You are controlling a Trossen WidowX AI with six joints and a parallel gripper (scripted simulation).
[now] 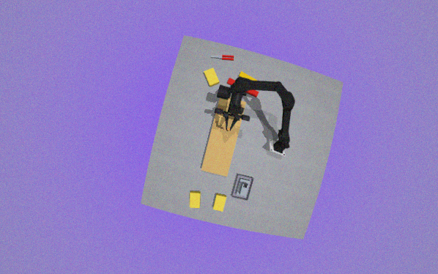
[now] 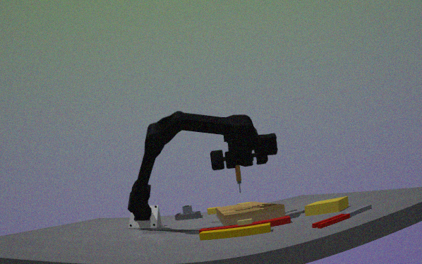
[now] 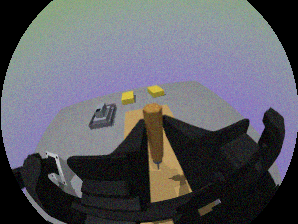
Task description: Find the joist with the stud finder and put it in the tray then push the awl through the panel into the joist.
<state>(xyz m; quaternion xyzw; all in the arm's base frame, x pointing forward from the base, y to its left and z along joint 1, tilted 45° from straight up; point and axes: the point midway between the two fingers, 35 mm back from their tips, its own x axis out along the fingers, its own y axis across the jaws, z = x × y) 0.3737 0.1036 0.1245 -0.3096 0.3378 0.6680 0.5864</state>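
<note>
My gripper tip is now 60 mm above the awl. The rest, counted from my gripper tip: stud finder: 310 mm to the left, 250 mm behind, 150 mm below; grey tray: 320 mm to the left, 250 mm behind, 190 mm below; red level: 330 mm to the right, 190 mm below.
</note>
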